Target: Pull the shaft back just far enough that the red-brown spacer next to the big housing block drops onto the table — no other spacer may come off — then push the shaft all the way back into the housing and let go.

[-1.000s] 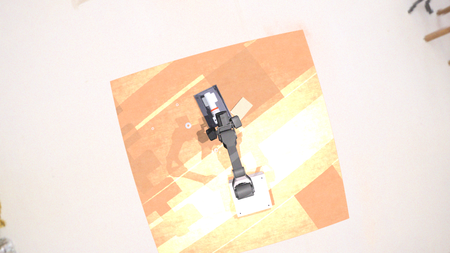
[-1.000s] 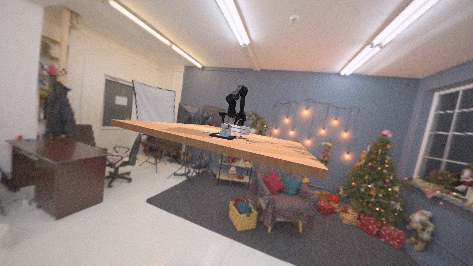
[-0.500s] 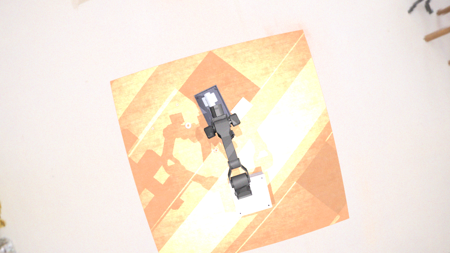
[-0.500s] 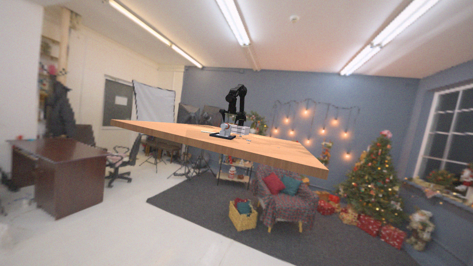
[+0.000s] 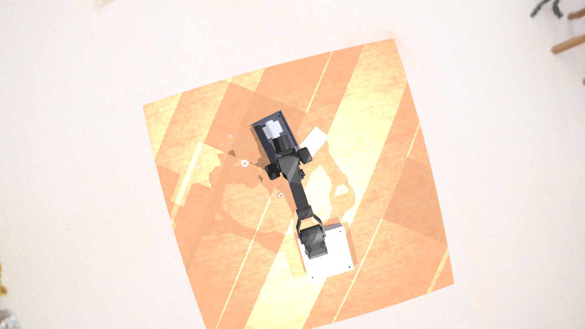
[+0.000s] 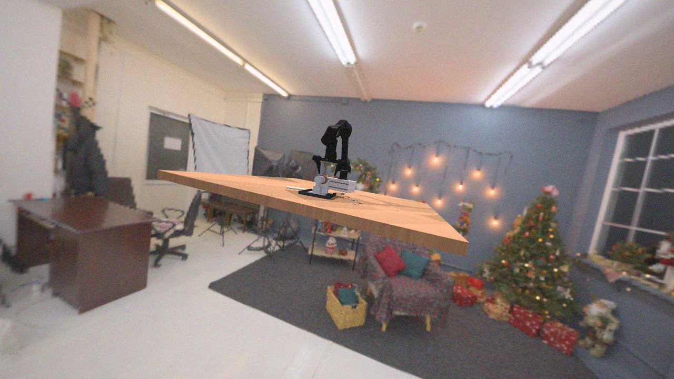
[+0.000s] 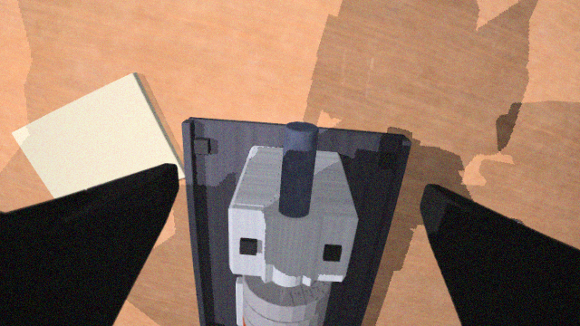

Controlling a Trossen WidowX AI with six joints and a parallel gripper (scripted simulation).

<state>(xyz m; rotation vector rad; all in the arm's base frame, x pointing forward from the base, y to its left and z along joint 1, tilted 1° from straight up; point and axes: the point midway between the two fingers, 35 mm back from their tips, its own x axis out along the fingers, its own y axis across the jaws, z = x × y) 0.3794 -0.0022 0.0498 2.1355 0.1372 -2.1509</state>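
The dark grey shaft is 8 cm ahead of my gripper tip, 1 cm to the left of it and 3 cm below it. The rest, counted from my gripper tip: red-brown spacer 10 cm ahead, 1 cm to the left, 3 cm below; cream flat block 6 cm ahead, 14 cm to the right, 10 cm below.
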